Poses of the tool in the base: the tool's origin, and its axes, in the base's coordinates. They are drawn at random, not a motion.
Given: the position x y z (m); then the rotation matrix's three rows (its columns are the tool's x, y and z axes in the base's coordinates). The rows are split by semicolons.
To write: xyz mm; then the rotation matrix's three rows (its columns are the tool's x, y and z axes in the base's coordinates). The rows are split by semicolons. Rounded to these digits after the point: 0 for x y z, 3 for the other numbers.
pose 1, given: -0.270, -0.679, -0.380; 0.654, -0.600, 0.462; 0.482, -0.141, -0.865; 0.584, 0.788, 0.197
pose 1, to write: -270, -679, -380; 0.654, -0.600, 0.462; 0.482, -0.141, -0.865; 0.584, 0.788, 0.197
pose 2, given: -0.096, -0.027, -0.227; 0.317, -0.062, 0.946; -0.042, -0.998, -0.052; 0.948, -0.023, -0.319
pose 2, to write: -96, -27, -227; 0.317, -0.062, 0.946; -0.042, -0.998, -0.052; 0.948, -0.023, -0.319
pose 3, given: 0.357, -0.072, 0.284; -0.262, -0.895, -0.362; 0.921, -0.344, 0.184; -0.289, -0.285, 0.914
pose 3, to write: 357, -72, 284; -0.262, -0.895, -0.362; 0.921, -0.344, 0.184; -0.289, -0.285, 0.914
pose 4, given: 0.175, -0.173, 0.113; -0.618, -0.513, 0.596; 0.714, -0.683, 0.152; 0.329, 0.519, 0.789
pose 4, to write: 175, -173, 113; -0.618, -0.513, 0.596; 0.714, -0.683, 0.152; 0.329, 0.519, 0.789
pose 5, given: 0.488, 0.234, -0.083; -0.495, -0.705, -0.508; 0.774, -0.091, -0.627; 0.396, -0.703, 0.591
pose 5, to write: 488, 234, -83; -0.495, -0.705, -0.508; 0.774, -0.091, -0.627; 0.396, -0.703, 0.591
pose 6, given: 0.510, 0.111, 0.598; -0.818, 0.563, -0.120; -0.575, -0.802, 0.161; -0.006, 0.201, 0.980
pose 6, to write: 510, 111, 598; -0.818, 0.563, -0.120; -0.575, -0.802, 0.161; -0.006, 0.201, 0.980
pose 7, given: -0.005, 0.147, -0.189; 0.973, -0.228, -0.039; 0.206, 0.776, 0.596; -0.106, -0.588, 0.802
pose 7, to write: -5, 147, -189; 0.973, -0.228, -0.039; 0.206, 0.776, 0.596; -0.106, -0.588, 0.802
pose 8, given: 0.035, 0.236, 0.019; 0.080, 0.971, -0.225; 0.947, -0.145, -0.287; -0.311, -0.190, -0.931
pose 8, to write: 35, 236, 19; 0.080, 0.971, -0.225; 0.947, -0.145, -0.287; -0.311, -0.190, -0.931
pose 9, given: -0.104, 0.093, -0.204; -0.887, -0.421, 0.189; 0.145, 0.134, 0.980; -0.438, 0.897, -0.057
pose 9, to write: -104, 93, -204; -0.887, -0.421, 0.189; 0.145, 0.134, 0.980; -0.438, 0.897, -0.057
